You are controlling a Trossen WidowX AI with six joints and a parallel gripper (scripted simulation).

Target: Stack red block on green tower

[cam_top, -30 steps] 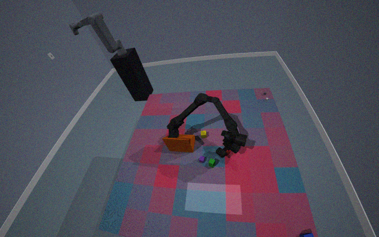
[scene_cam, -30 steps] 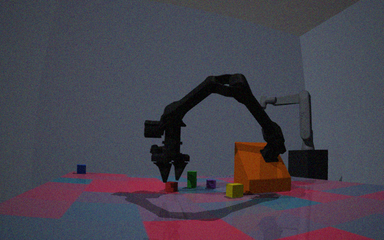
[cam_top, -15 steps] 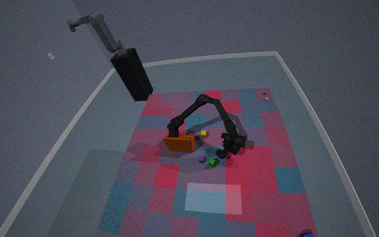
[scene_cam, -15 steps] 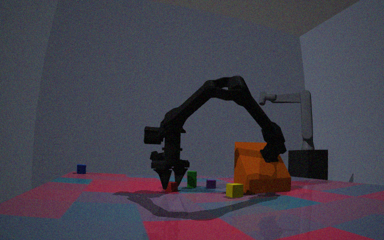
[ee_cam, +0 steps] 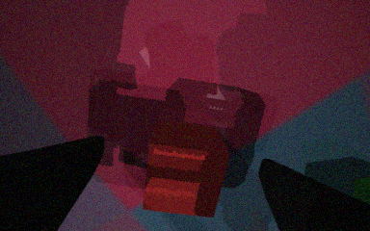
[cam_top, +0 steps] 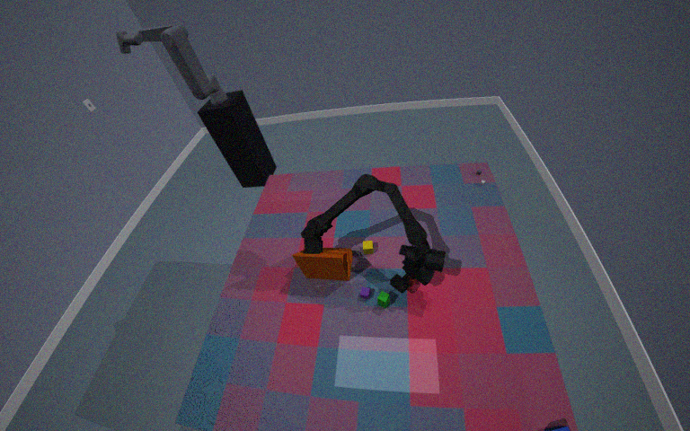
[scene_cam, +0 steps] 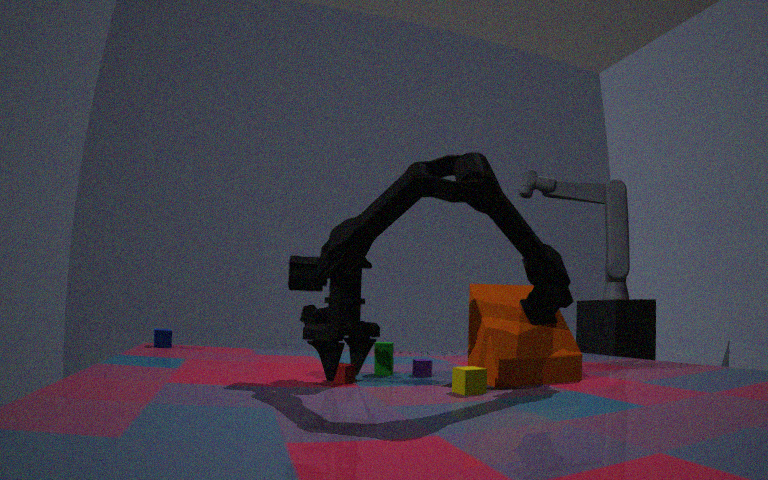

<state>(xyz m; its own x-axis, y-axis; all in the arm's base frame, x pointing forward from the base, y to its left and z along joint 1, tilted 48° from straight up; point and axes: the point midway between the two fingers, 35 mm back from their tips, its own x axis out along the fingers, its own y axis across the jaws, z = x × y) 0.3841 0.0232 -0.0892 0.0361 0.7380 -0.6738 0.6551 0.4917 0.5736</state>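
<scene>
My gripper tip is 10 mm below the red block. From my gripper tip the other things lie so: purple cube (180 mm behind, 60 mm to the right, 10 mm above); then blue cube (500 mm to the right, 410 mm ahead, 20 mm above); then yellow cube (180 mm behind, 150 mm to the left, 10 mm above).
</scene>
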